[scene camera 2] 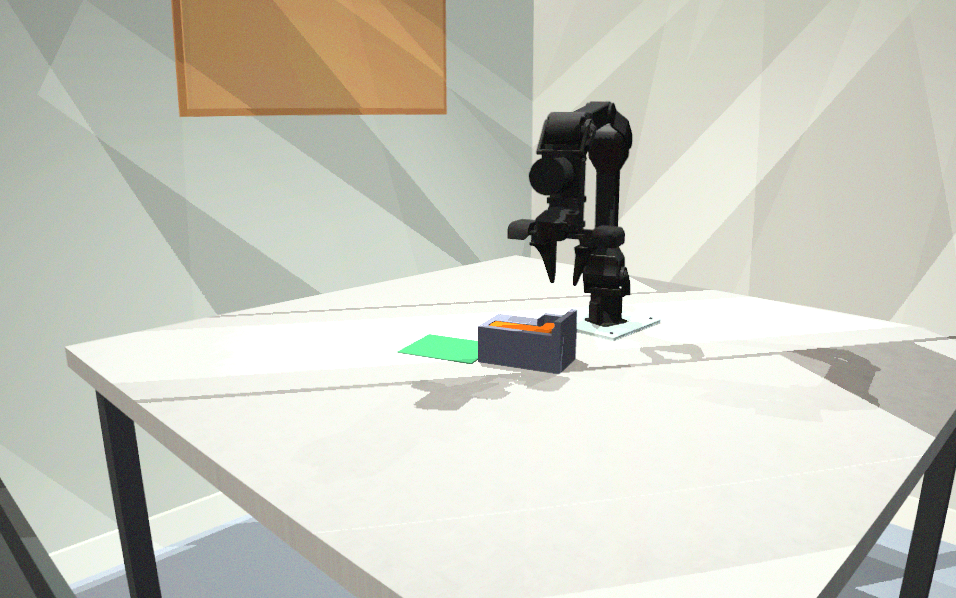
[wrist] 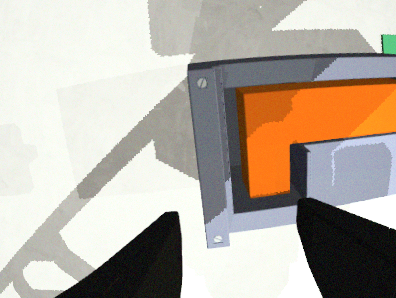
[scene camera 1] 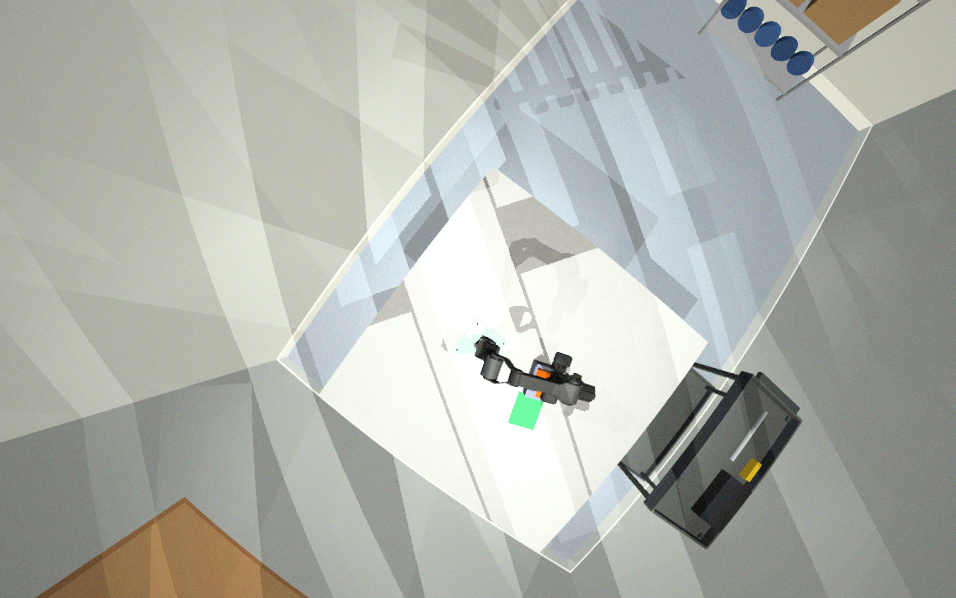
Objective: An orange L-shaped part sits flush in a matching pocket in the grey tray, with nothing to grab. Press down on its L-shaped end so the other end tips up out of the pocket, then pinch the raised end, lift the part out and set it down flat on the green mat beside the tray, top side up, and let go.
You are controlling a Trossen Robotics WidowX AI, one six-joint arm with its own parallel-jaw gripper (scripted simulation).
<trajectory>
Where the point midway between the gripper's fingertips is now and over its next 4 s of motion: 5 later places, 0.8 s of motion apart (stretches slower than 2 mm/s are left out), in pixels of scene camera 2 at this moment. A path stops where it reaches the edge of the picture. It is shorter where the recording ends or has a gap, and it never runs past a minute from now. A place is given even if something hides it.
My gripper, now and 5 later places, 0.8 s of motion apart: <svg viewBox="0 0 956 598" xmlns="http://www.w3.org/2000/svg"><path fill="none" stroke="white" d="M563 284L562 327L563 344L568 325L563 285L526 282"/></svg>
</trajectory>
